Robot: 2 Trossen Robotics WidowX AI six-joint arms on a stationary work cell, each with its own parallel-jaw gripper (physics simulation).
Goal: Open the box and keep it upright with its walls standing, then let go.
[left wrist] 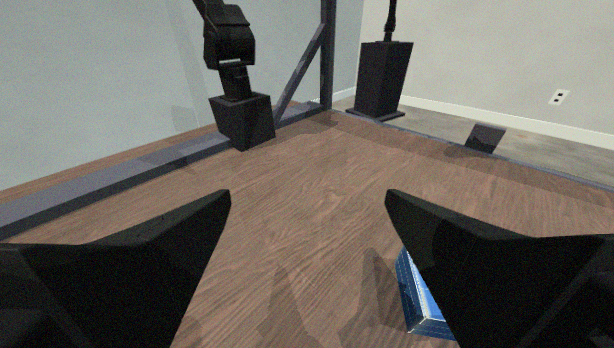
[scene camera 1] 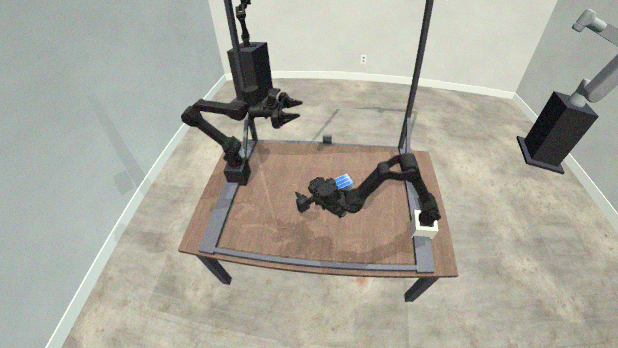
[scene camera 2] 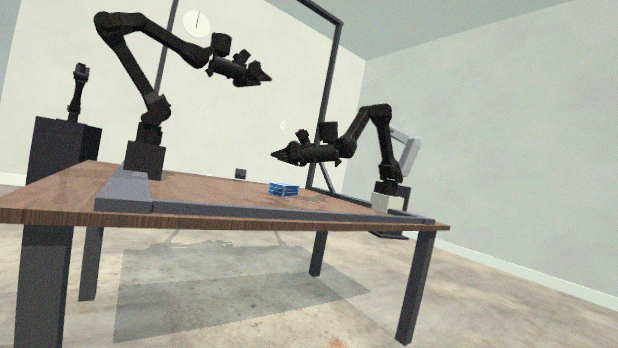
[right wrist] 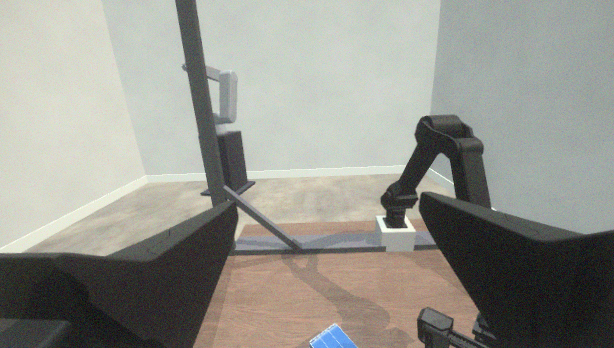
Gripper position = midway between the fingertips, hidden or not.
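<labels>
My left gripper (scene camera 2: 274, 156) is open and holds nothing. My right gripper (scene camera 2: 266, 82) is open and holds nothing as well.
</labels>
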